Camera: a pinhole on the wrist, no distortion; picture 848 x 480 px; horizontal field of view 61.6 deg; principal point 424.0 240.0 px. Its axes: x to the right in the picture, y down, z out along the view. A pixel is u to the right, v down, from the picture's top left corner.
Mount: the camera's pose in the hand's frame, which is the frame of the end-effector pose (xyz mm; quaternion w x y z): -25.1 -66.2 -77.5 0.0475 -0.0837 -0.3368 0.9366
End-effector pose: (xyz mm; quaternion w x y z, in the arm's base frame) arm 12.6 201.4 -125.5 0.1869 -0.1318 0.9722 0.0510
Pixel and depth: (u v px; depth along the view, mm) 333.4 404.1 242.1
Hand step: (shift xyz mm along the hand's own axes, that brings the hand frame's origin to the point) -42.4 -264.4 74.4
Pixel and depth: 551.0 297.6 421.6
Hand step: -179.7 -344.2 211.3
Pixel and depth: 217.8 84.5 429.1
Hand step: 19.0 -279.5 323.7
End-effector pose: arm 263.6 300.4 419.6 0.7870 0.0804 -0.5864 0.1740
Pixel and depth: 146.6 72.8 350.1
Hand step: 45.5 -240.9 257.9
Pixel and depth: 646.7 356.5 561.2
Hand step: -306.5 -460.9 267.8
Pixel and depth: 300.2 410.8 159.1
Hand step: -29.2 -198.7 22.3
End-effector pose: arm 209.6 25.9 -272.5 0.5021 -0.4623 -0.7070 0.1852
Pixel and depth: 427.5 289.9 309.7
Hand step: -85.8 -275.6 143.5
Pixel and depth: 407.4 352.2 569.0
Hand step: -122.4 -491.6 298.7
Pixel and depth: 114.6 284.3 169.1
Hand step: 14.8 -190.3 53.3
